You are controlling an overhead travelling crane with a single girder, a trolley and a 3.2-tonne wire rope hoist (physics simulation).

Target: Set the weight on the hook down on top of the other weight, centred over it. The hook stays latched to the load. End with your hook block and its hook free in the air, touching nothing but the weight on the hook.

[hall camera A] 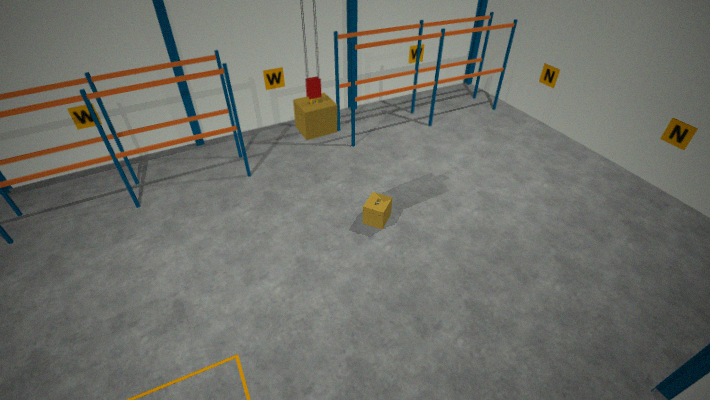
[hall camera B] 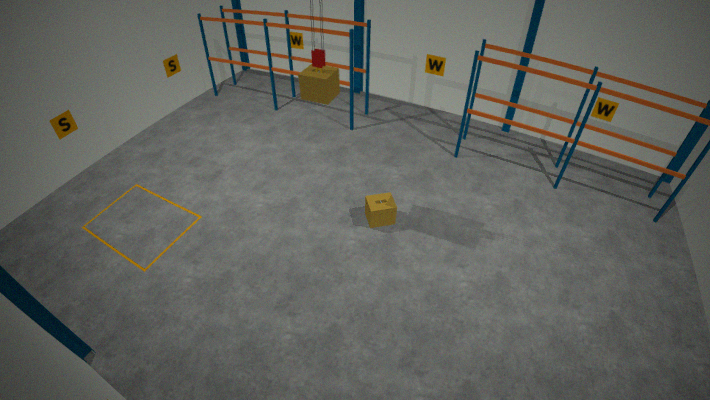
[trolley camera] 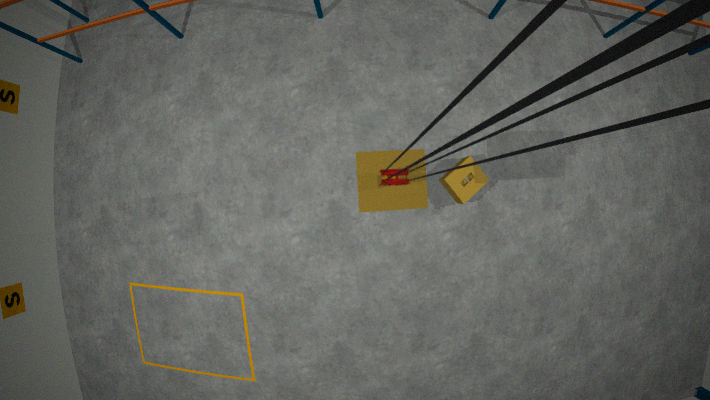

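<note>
My red hook block (hall camera A: pixel 313 88) (hall camera B: pixel 318 58) (trolley camera: pixel 395 177) hangs on its ropes, its hook latched to a yellow box-shaped weight (hall camera A: pixel 317 120) (hall camera B: pixel 319 86) (trolley camera: pixel 370 195). This weight hangs level, high in the air, apart from everything but the hook. The hook itself is mostly hidden under the block. The other yellow weight (hall camera A: pixel 376 213) (hall camera B: pixel 381 214) (trolley camera: pixel 462 186) is smaller and stands on the floor, with a lifting eye on top. In the trolley camera it shows to the right of the hanging weight, turned at an angle to it, with no overlap.
Blue and orange racks (hall camera A: pixel 353 125) (hall camera B: pixel 351 100) (hall camera A: pixel 111 146) (hall camera B: pixel 576 139) stand along the wall marked W. A yellow outlined rectangle (hall camera B: pixel 114 205) (trolley camera: pixel 187 289) is on the floor. Shadows (hall camera A: pixel 420 191) (hall camera B: pixel 450 226) (trolley camera: pixel 525 155) lie on the floor beside the standing weight.
</note>
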